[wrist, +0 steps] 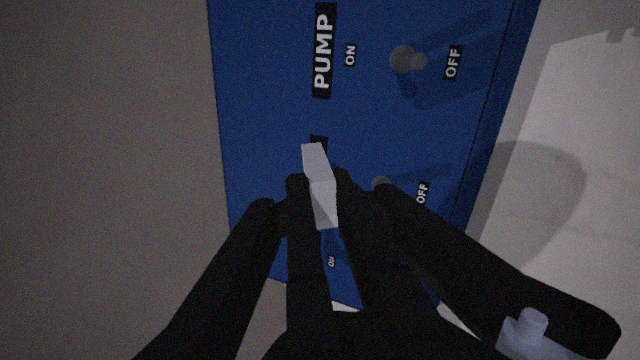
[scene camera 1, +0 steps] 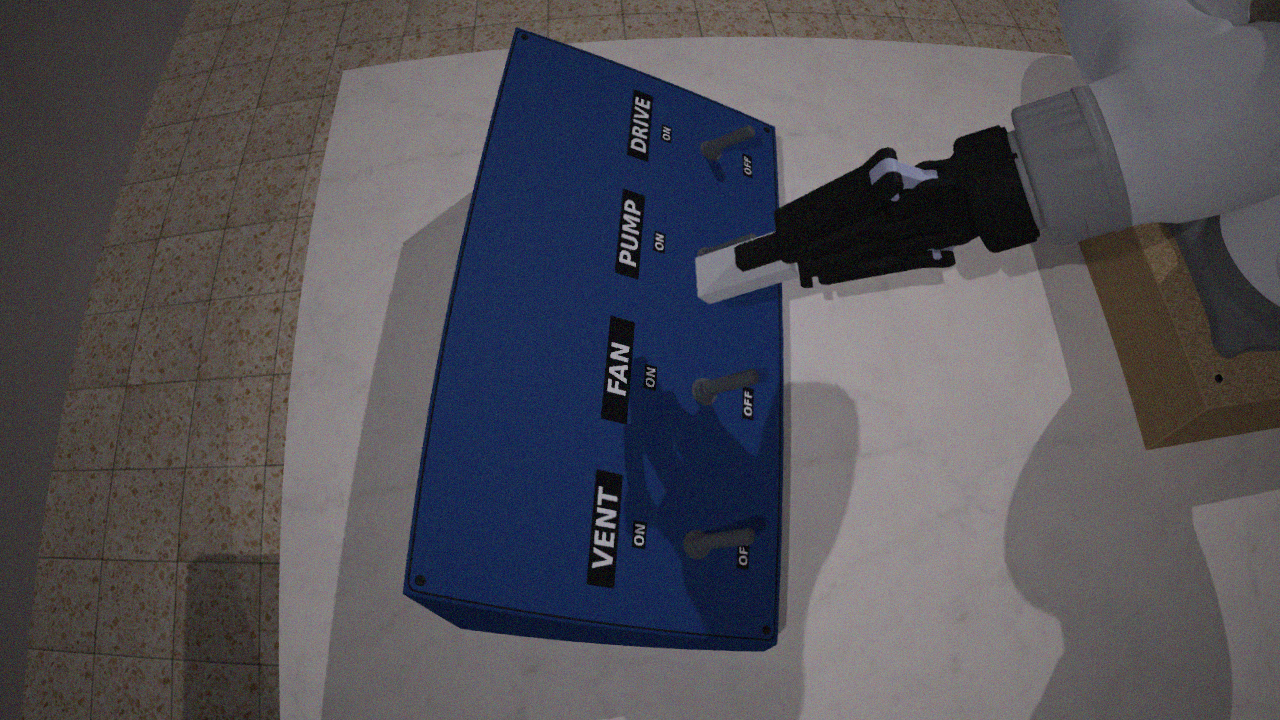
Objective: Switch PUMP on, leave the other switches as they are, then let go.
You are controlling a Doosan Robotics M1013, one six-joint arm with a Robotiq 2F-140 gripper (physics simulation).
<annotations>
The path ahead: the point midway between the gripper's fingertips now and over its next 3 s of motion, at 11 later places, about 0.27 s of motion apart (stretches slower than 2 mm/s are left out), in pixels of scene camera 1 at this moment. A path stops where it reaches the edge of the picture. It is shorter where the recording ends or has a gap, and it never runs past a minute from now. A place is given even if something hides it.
My gripper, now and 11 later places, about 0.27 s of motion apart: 702,281; 699,249; 698,246; 651,247; 645,247; 598,248; 594,249; 594,249; 567,167; 578,162; 560,31; 596,68
</annotations>
